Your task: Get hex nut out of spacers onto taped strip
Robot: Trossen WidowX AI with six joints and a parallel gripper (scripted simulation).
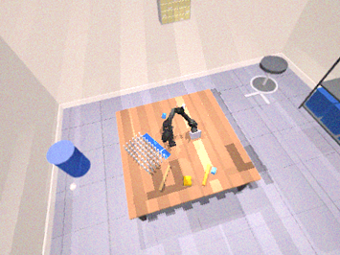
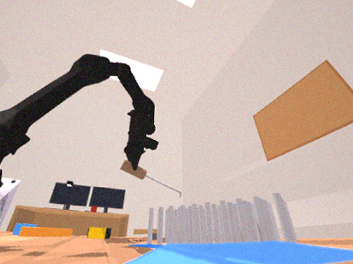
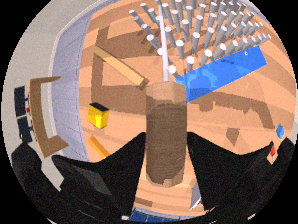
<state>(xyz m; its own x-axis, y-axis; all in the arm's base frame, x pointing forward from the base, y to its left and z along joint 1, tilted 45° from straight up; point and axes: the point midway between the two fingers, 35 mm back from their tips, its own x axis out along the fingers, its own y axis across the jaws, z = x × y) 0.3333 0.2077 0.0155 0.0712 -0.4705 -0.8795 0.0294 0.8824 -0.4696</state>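
Right now the orange bar is 250 mm behind my gripper tip, 320 mm to the left of it and 220 mm below it. From my gripper tip the other things lie so: blue taped strip (130 mm ahead, 190 mm to the right, 230 mm below).
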